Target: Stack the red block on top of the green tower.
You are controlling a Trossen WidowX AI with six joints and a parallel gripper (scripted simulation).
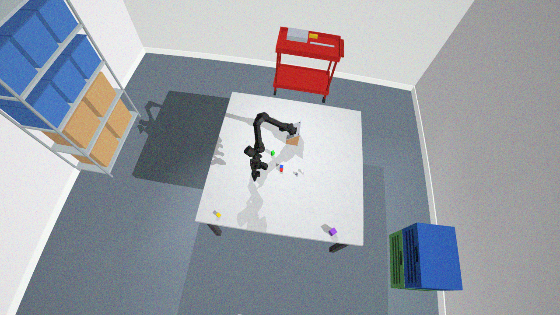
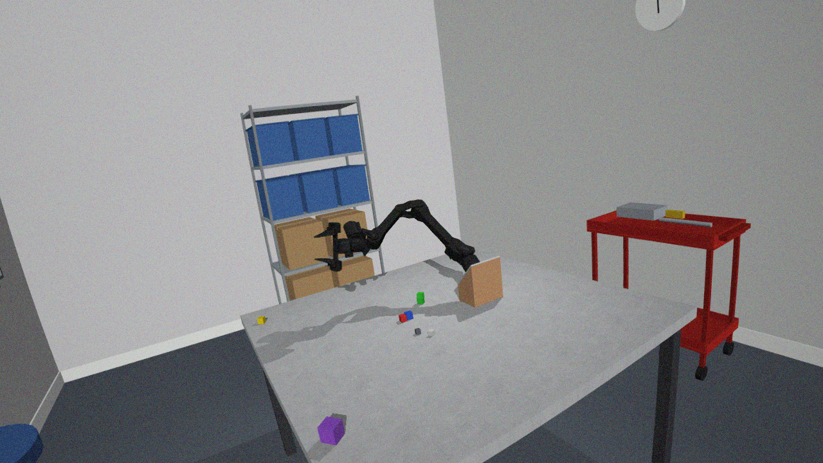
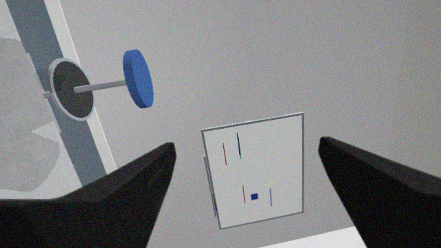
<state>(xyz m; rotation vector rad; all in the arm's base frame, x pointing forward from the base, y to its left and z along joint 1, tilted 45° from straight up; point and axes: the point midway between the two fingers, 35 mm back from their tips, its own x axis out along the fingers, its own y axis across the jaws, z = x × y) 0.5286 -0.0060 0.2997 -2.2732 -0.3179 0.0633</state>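
My gripper tip is 24 cm past the red block, 17 cm to the right of it and 31 cm above it. Round my gripper tip: yellow cube 23 cm ahead, 24 cm to the right, 31 cm below; then blue cube 27 cm behind, 17 cm to the left, 31 cm below; then dark grey cube 24 cm behind, 30 cm to the left, 31 cm below.
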